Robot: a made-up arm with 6 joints.
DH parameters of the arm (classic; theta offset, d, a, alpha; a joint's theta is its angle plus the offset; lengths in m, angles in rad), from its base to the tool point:
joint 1: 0 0.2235 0 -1.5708
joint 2: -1.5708 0 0.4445 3.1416
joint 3: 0 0 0 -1.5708
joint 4: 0 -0.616 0 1.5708
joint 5: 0 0.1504 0 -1.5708
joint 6: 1.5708 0 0 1.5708
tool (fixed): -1.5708 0 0 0
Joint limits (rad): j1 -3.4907..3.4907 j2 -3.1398..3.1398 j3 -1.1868..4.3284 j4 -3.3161..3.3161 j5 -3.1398..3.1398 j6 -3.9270..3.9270
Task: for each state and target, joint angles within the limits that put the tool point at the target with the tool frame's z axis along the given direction. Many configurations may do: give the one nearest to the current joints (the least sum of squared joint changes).
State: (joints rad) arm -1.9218 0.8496 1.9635 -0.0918 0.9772 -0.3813
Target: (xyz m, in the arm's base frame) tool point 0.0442 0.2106 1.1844 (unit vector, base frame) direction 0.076 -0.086 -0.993
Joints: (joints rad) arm -2.5220 0.3237 2.3415 0.2484 1.0987 0.0025
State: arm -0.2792 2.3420 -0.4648 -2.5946 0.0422 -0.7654
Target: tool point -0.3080 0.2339 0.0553 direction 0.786 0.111 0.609
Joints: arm -0.2730 2.6286 -0.7960 -2.8097 0.6891 -0.5918
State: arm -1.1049 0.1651 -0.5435 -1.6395 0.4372 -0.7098
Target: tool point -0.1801 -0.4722 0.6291 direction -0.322 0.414 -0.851
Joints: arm -1.9676 -0.2932 -0.0865 -1.6801 0.6691 -0.8123
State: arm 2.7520 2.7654 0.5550 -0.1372 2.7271 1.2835
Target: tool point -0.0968 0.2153 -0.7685 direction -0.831 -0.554 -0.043
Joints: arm 2.6302 2.5770 1.0158 -0.3673 2.7118 1.6848
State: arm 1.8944 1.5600 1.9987 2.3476 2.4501 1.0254
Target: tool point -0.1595 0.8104 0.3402 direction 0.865 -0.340 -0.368
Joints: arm 1.6372 2.2687 2.7952 2.3469 2.3454 0.7394
